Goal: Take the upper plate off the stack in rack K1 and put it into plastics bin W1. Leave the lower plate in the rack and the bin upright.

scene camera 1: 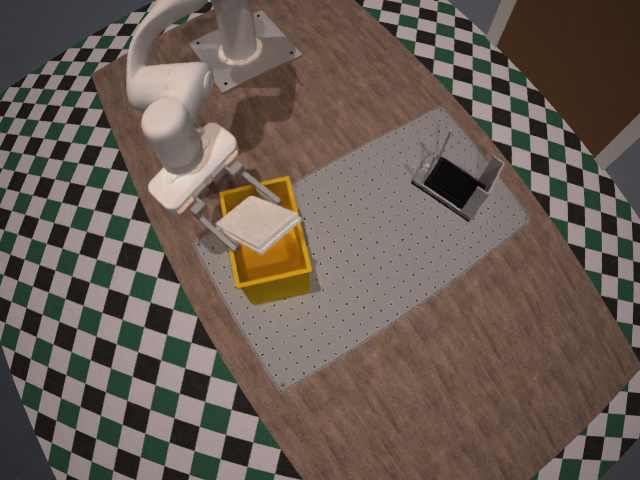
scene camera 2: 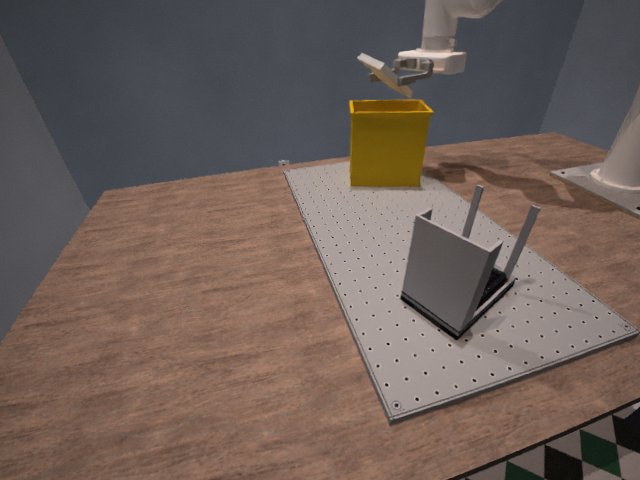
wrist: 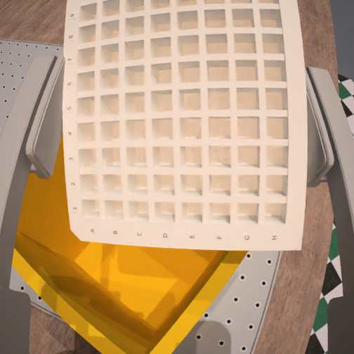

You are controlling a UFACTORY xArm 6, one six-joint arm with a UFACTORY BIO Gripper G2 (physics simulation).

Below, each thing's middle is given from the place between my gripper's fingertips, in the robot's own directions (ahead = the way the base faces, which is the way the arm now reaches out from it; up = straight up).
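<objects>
The yellow plastics bin W1 (scene camera 2: 388,137) is 1 cm behind my hand, 1 cm to the left of it and 15 cm below it. From my hand, the cream plate (scene camera 1: 257,224) is 1 cm above, while the black plate (scene camera 1: 446,179) is far to the left, a good way below and a shade behind. Going by their middles, of the things named here the cream plate is the nearest to my hand and the black plate is the farthest from it.
</objects>
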